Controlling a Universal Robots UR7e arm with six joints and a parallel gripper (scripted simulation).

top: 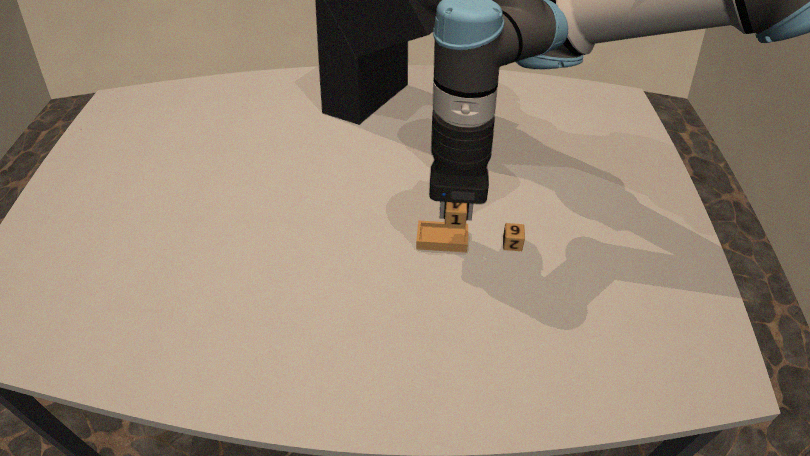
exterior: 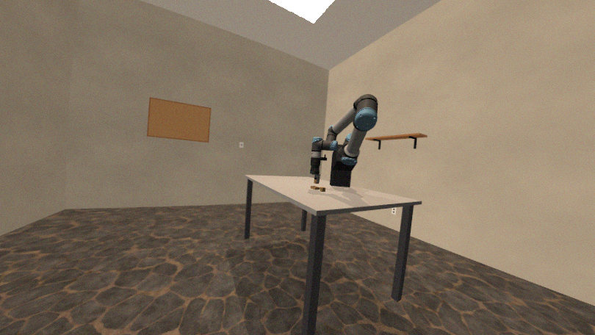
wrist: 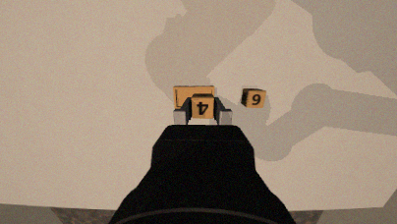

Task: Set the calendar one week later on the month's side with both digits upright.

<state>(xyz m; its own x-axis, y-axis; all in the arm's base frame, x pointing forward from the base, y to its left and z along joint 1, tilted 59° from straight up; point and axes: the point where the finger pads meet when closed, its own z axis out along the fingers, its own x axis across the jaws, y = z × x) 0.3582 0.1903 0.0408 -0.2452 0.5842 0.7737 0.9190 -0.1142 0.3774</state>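
Now: the orange tray 6 cm below my hand and 2 cm to the right of it. Round my hand: cube 9 cm to the left, 6 cm below, 2 cm behind.
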